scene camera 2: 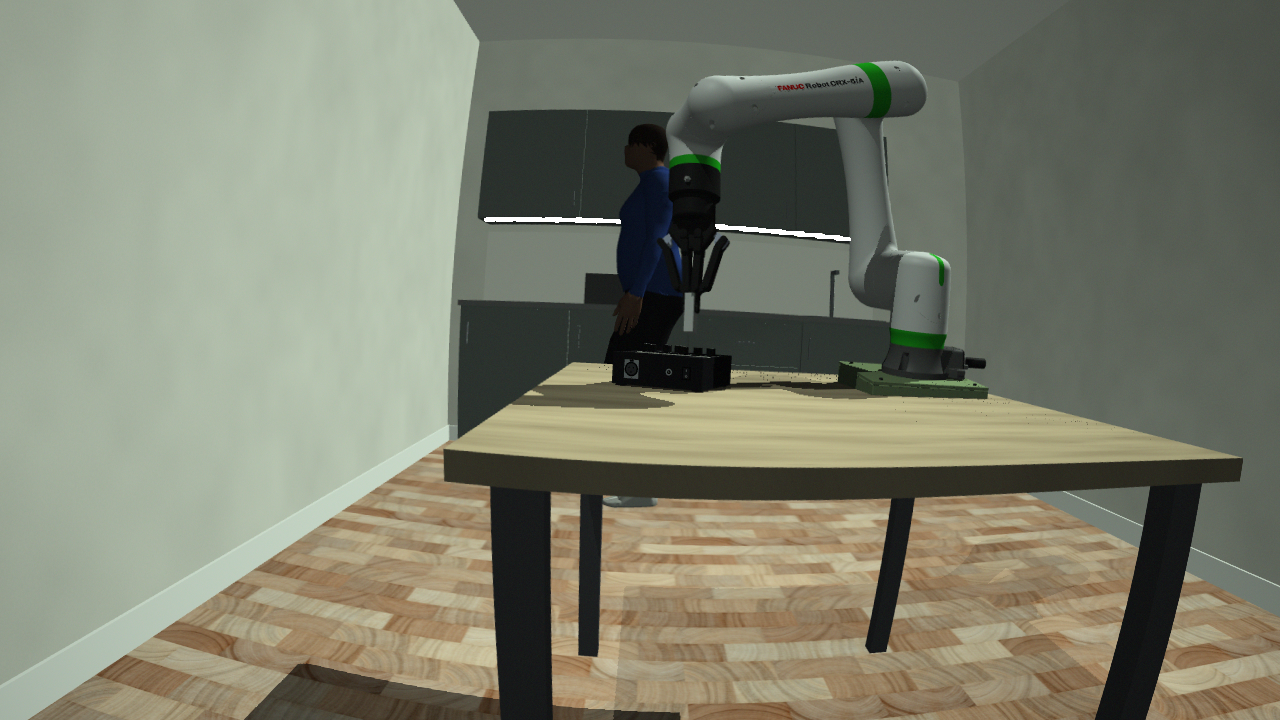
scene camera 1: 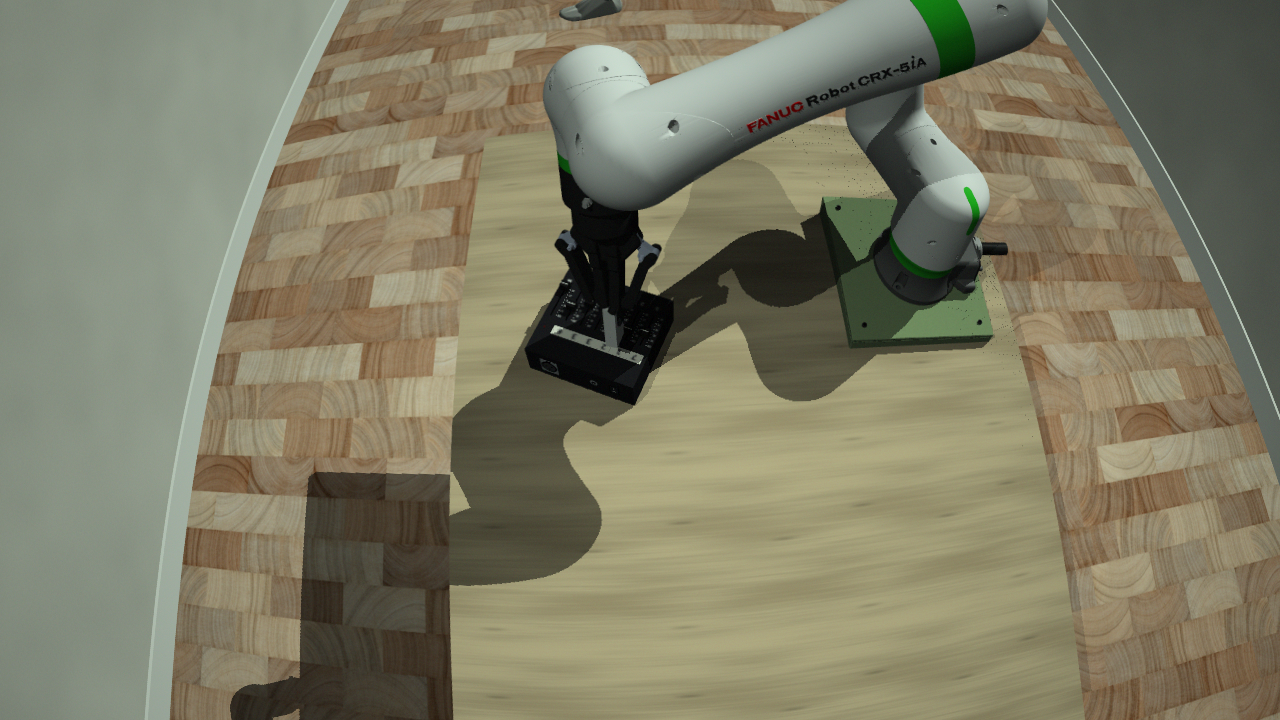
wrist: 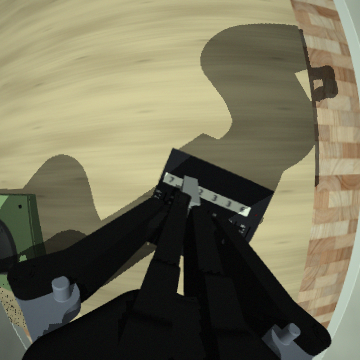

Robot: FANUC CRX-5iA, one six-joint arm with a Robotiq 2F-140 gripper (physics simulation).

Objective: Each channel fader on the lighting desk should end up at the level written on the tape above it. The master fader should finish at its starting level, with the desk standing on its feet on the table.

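Where they show: gripper, between the fingertips: (scene camera 2: 690, 332) (scene camera 1: 614, 339) (wrist: 187, 187); arm's base, origin of its link: (scene camera 2: 914, 374) (scene camera 1: 914, 265).
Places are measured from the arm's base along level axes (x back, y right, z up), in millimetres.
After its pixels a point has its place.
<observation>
The black lighting desk (scene camera 1: 572, 352) @(x -541, y -127, z 22 mm) (scene camera 2: 657, 371) @(x -534, y -152, z -5 mm) (wrist: 220, 175) @(x -528, y -143, z 22 mm) lies level, upright on the table (scene camera 1: 760, 537) @(x -313, y -395, z -33 mm) (scene camera 2: 805, 434) @(x -390, y -592, z -33 mm) (wrist: 125, 100) @(x -379, y -286, z -33 mm). Its pale tape strip (scene camera 1: 577, 337) @(x -533, y -105, z 22 mm) (wrist: 221, 200) @(x -528, y -108, z 22 mm) shows 7, 2, 3, 3, 6 in the wrist view; the fingers cover the spot between 7 and 2. My gripper (scene camera 1: 612, 345) @(x -482, y -135, z 60 mm) (scene camera 2: 688, 328) @(x -482, y -135, z 60 mm) (wrist: 187, 187) @(x -482, y -135, z 60 mm) is shut with nothing between its fingers. It points down over the desk, and scene camera 2 shows a small gap between tips and desk. The fingers hide most faders in the wrist view; fader levels and the master fader cannot be read.
The green base plate (scene camera 1: 921, 335) @(x -21, y -125, z -9 mm) (scene camera 2: 957, 388) @(x 45, y -131, z -15 mm) (wrist: 22, 220) @(x -119, y -70, z -4 mm) carries the arm to the right of the desk in the scene views. A person (scene camera 2: 646, 232) in blue stands behind the table. The arm's shadow falls across the table and around the desk.
</observation>
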